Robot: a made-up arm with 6 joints.
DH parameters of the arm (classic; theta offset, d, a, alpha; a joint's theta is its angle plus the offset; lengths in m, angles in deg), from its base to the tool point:
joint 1: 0 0.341 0 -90
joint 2: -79.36 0 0.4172 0
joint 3: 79.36 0 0.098 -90
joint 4: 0 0.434 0 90
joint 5: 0 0 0.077 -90
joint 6: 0 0.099 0 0
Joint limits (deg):
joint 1: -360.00..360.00
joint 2: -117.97..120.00
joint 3: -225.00..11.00
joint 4: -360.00..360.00
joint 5: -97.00..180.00
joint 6: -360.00..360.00
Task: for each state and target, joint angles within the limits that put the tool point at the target. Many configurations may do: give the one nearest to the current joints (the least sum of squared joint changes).
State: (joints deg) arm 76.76 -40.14 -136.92 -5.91 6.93 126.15
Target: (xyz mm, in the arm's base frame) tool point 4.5 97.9 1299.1
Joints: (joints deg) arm 81.77 -18.49 -129.51 -9.11 9.10 126.15
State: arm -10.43 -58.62 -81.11 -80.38 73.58 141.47
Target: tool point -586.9 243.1 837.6
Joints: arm -29.38 -100.54 -93.60 -80.94 75.76 141.47
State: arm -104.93 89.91 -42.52 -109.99 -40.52 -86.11
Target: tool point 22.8 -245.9 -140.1
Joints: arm -112.69 86.98 -54.84 -107.71 -38.04 -86.11
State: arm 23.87 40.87 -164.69 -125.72 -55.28 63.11
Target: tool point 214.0 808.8 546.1
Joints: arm 67.99 60.64 -156.15 -123.32 -49.50 63.11
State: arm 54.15 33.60 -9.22 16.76 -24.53 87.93
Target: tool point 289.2 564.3 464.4
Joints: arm 65.16 13.59 -51.21 12.86 -27.72 87.93
